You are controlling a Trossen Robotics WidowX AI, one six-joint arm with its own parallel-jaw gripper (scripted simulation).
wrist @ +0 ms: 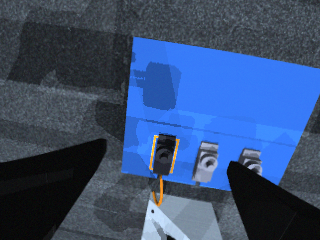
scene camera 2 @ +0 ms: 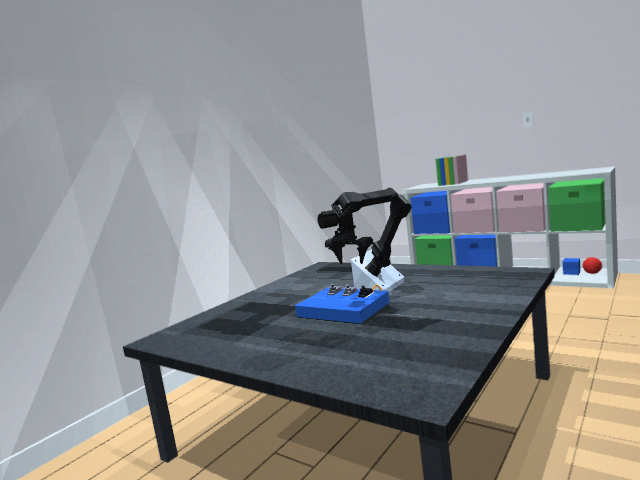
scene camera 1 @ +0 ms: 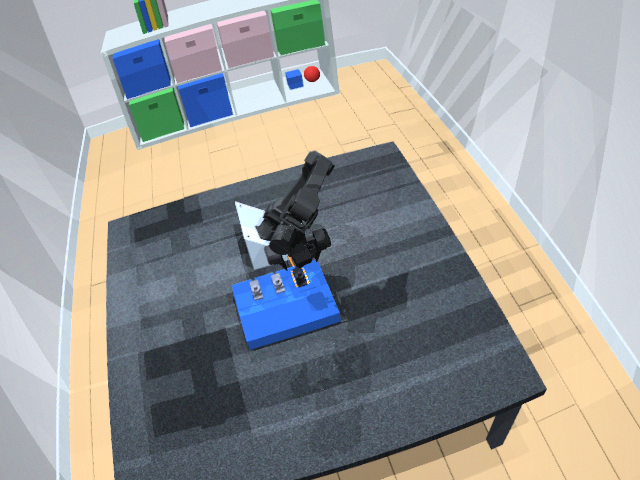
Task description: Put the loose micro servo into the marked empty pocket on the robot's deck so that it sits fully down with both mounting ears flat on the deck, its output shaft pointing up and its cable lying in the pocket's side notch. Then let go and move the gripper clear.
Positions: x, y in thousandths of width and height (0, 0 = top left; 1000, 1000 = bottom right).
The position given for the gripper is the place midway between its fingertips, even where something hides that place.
Labels:
The gripper shows in the wrist view (523, 648), in scene camera 2 (549, 551) and in scene camera 1 (471, 553).

